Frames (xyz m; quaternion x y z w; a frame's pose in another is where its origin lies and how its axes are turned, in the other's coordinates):
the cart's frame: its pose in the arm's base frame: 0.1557 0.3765 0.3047 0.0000 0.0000 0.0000 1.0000
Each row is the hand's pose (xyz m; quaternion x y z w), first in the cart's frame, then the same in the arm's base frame.
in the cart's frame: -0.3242 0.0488 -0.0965 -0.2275 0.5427 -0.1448 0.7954
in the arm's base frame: -0.1685 0.4253 0.2082 -0.2275 0.5427 -0.1448 0.7954
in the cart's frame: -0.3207 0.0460 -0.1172 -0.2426 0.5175 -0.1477 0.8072
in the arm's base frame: -0.1650 0.4225 0.1875 -0.2426 0.5175 -0.1477 0.8072
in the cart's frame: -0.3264 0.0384 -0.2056 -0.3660 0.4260 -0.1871 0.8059
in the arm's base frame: -0.1707 0.4149 0.0991 -0.3660 0.4260 -0.1871 0.8059
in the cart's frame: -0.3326 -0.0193 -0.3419 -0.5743 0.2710 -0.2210 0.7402
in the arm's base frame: -0.1769 0.3572 -0.0372 -0.5743 0.2710 -0.2210 0.7402
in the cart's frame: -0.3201 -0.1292 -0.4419 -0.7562 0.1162 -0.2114 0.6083
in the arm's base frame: -0.1644 0.2473 -0.1372 -0.7562 0.1162 -0.2114 0.6083
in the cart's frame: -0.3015 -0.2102 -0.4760 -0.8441 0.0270 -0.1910 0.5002
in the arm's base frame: -0.1458 0.1663 -0.1713 -0.8441 0.0270 -0.1910 0.5002
